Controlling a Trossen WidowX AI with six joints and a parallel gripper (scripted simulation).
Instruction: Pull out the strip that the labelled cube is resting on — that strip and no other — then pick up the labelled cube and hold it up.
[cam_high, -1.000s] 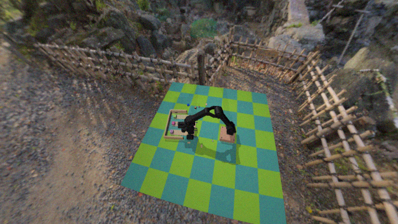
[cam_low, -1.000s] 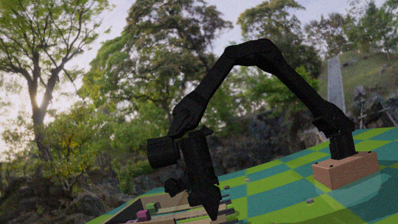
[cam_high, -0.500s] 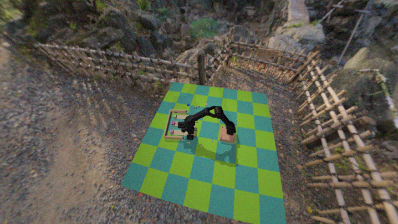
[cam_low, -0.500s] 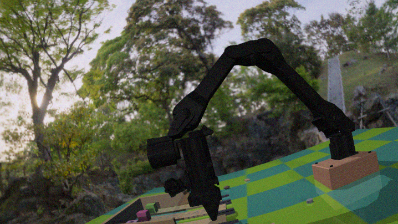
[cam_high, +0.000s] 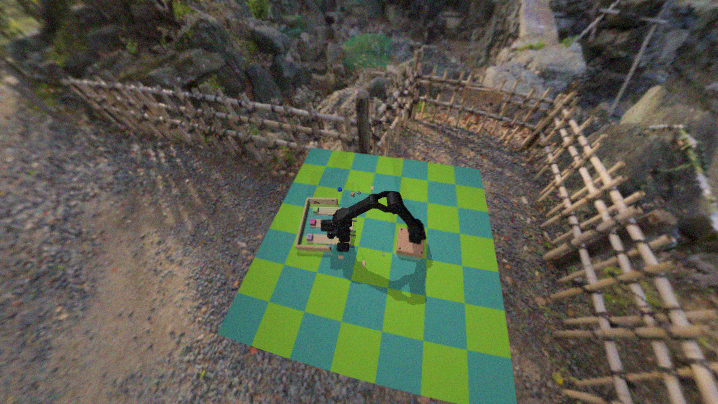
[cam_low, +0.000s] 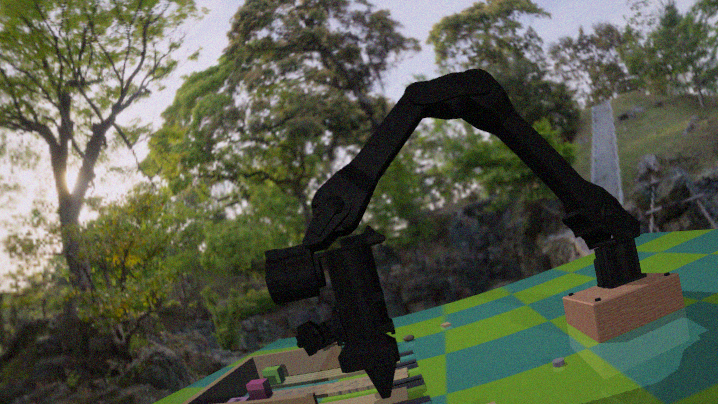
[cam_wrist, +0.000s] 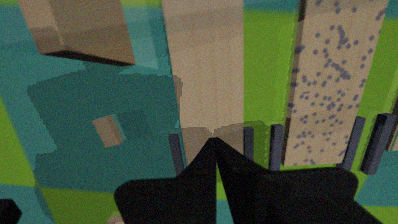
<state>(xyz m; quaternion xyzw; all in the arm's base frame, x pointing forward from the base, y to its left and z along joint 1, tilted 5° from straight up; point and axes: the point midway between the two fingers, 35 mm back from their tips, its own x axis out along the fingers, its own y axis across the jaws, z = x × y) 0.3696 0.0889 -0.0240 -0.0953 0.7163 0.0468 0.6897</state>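
The wooden strip lies 9 cm ahead of my gripper tip and 2 cm to the left of it. Also, from my gripper tip: labelled cube (20 cm ahead, 4 cm to the left, 2 cm above).
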